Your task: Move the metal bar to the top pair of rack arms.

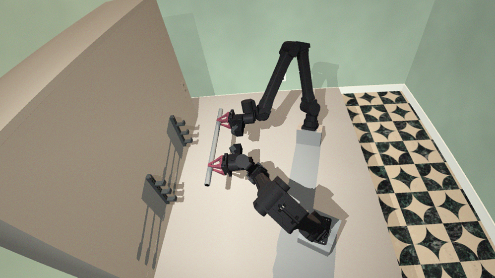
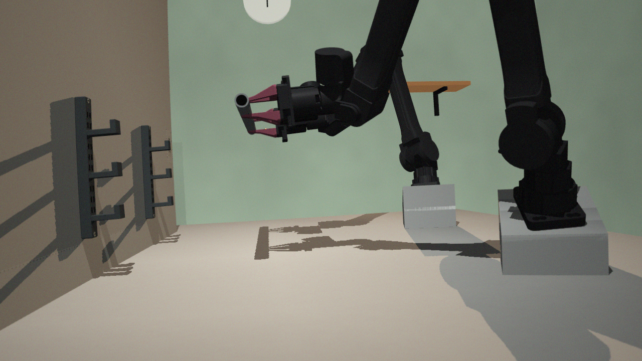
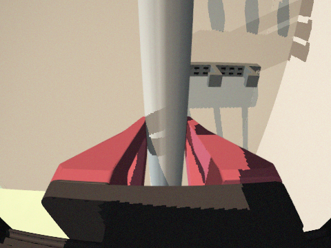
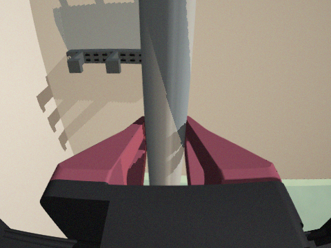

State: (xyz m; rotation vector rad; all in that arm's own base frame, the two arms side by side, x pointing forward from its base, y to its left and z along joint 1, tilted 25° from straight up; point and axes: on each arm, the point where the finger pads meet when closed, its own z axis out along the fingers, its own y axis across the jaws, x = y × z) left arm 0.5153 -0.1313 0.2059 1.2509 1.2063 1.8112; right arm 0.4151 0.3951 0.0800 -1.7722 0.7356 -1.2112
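Right now the grey metal bar is 10 mm ahead of my left hand and 150 mm to the right of it. Round my left hand: tall tan wall panel 450 mm ahead, 90 mm to the right, 150 mm above.
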